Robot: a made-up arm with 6 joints. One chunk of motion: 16 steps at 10 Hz.
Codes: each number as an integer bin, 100 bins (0 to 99) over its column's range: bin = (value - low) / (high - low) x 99, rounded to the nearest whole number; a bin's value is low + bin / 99 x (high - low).
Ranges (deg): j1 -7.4..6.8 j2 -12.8..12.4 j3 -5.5..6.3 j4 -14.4..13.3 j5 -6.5..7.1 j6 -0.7..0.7
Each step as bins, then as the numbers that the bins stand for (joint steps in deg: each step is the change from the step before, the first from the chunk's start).
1 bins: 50 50 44 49 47 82
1 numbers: -0.228 -0.073 -0.256 -0.690 -0.043 0.460
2 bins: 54 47 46 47 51 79
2 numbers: 0.345 -0.836 -0.017 -1.249 0.506 0.417
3 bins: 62 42 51 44 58 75
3 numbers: 1.493 -2.109 0.579 -2.089 1.468 0.361
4 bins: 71 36 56 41 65 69
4 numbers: 2.784 -3.636 1.175 -2.928 2.429 0.276
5 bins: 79 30 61 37 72 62
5 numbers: 3.931 -5.164 1.771 -4.047 3.391 0.177
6 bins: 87 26 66 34 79 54
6 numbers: 5.079 -6.182 2.367 -4.887 4.353 0.064
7 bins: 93 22 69 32 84 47
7 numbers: 5.939 -7.200 2.724 -5.446 5.039 -0.035
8 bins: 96 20 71 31 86 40
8 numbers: 6.370 -7.709 2.963 -5.726 5.314 -0.134
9 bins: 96 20 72 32 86 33
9 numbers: 6.370 -7.709 3.082 -5.446 5.314 -0.233
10 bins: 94 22 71 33 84 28
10 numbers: 6.083 -7.200 2.963 -5.167 5.039 -0.304
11 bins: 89 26 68 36 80 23
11 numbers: 5.366 -6.182 2.605 -4.327 4.490 -0.375
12 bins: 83 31 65 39 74 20
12 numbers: 4.505 -4.909 2.247 -3.488 3.666 -0.417
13 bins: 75 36 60 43 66 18
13 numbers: 3.358 -3.636 1.652 -2.369 2.567 -0.445
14 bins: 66 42 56 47 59 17
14 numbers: 2.067 -2.109 1.175 -1.249 1.605 -0.460
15 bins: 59 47 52 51 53 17
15 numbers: 1.063 -0.836 0.698 -0.130 0.781 -0.460
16 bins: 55 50 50 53 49 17
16 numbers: 0.489 -0.073 0.460 0.429 0.231 -0.460
